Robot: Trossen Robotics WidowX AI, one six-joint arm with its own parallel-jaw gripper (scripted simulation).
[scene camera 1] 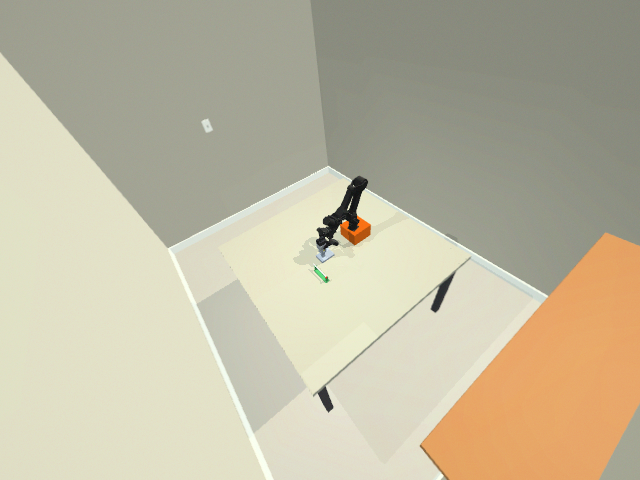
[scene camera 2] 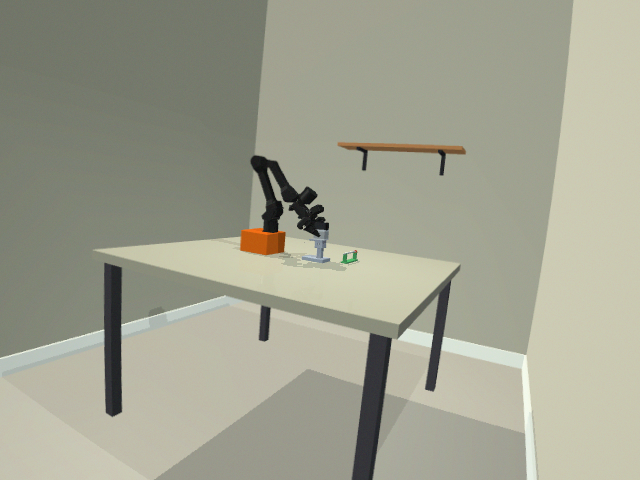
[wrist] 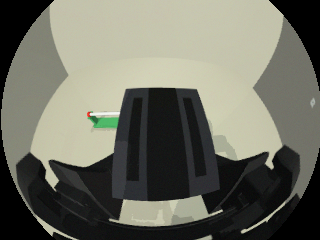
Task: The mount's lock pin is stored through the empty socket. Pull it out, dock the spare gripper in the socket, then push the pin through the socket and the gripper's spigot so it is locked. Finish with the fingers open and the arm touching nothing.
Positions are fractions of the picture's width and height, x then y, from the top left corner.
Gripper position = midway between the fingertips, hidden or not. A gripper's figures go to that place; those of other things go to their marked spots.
Labels:
My gripper (wrist: 0.50, 0.61): 0.10 m from the lens. A spare gripper (wrist: 0.51, 0.63) is 0.04 m from the lens.

